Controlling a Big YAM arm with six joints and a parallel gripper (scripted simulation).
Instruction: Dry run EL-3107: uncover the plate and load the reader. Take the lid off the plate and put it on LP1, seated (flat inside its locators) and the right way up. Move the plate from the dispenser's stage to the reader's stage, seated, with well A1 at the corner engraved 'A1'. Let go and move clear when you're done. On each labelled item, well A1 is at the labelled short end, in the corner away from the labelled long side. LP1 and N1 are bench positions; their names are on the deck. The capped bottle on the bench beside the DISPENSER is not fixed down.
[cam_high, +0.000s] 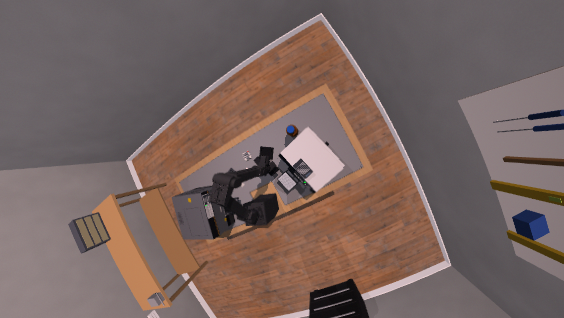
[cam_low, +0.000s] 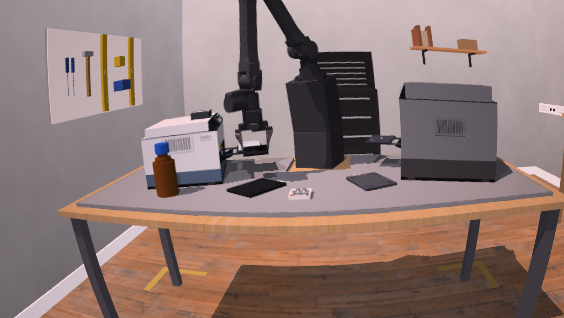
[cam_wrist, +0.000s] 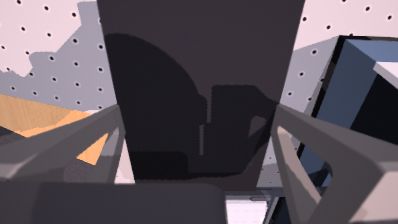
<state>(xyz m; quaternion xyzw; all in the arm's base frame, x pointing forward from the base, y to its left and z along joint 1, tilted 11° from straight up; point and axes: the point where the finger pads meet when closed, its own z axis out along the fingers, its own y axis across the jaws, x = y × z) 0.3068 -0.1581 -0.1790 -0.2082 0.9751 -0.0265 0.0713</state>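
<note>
My gripper is now 1 cm short of the LP1 pad, 41 cm to the right of it and 11 cm above it. The rest, counted from my hand: multi-well plate: 15 cm behind, 9 cm to the right, 2 cm below; then lid: right at my hand; then flat black pad: 10 cm ahead, 3 cm to the left, 11 cm below.
</note>
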